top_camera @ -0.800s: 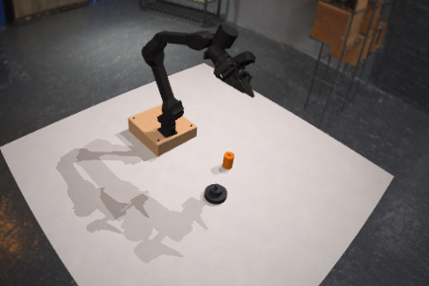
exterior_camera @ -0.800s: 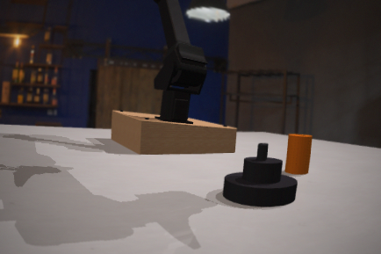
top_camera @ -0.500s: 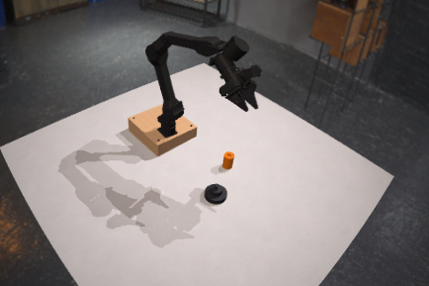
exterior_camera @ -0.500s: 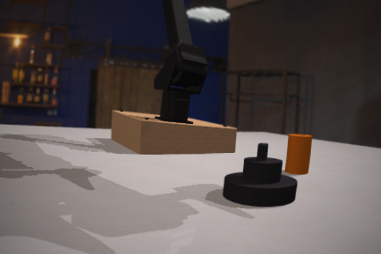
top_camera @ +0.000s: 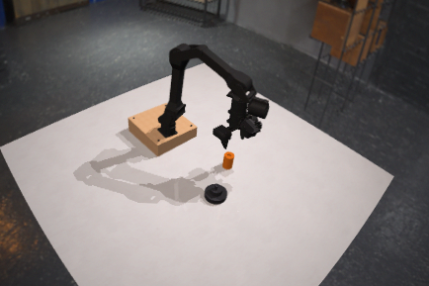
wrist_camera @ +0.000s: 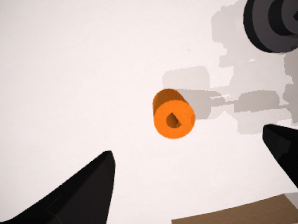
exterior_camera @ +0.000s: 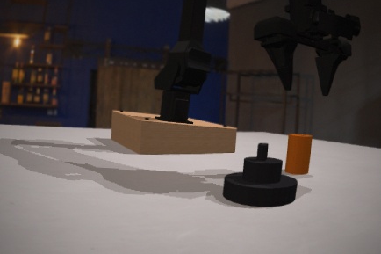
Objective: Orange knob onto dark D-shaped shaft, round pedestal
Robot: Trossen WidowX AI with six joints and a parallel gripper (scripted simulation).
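The orange knob lies 10 cm below my gripper tip and 1 cm behind it. Round my gripper tip: dark round pedestal: 14 cm to the right, 10 cm below, 8 cm ahead.
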